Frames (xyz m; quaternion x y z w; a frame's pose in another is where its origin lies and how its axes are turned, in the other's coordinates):
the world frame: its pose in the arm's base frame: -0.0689 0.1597 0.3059 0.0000 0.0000 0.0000 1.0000
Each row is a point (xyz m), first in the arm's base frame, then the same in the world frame.
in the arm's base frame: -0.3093 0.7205 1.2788
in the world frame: -0.2404 0.5608 0.9729
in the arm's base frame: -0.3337 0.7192 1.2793
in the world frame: -0.2648 0.5595 0.9734
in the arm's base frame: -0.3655 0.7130 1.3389
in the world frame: -0.2966 0.5533 1.0330
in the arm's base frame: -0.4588 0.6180 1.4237
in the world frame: -0.3899 0.4583 1.1178
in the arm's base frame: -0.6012 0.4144 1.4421
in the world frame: -0.5323 0.2547 1.1362
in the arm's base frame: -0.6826 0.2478 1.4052
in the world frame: -0.6137 0.0881 1.0993
